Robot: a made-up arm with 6 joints.
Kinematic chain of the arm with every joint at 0, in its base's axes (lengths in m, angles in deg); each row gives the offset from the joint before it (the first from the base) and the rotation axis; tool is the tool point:
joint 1: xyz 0 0 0.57 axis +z
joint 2: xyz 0 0 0 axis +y
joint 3: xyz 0 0 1.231 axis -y
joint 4: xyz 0 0 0 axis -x
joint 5: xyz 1.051 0 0 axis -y
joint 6: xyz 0 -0.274 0 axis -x
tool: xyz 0 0 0
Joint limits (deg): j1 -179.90..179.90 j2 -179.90..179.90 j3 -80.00..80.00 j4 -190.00..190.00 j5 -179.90..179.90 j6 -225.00..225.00
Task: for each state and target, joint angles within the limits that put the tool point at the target. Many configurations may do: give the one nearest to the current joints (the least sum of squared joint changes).
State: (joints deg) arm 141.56 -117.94 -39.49 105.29 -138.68 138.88
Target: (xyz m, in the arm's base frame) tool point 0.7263 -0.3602 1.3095
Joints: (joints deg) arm 157.05 -102.79 -48.32 100.18 -138.68 138.88
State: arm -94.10 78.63 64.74 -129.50 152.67 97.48
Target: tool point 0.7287 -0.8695 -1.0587
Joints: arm -59.15 116.94 39.29 -131.00 152.67 97.48
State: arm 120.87 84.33 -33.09 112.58 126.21 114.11
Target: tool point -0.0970 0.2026 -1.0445
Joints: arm 108.45 130.37 -15.35 95.85 126.21 114.11
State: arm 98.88 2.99 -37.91 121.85 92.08 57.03
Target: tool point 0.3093 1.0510 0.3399
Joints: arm 67.65 47.34 -46.18 114.49 92.08 57.03
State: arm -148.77 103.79 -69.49 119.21 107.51 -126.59
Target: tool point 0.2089 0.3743 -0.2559
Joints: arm -114.27 149.00 -57.68 97.67 107.51 -126.59
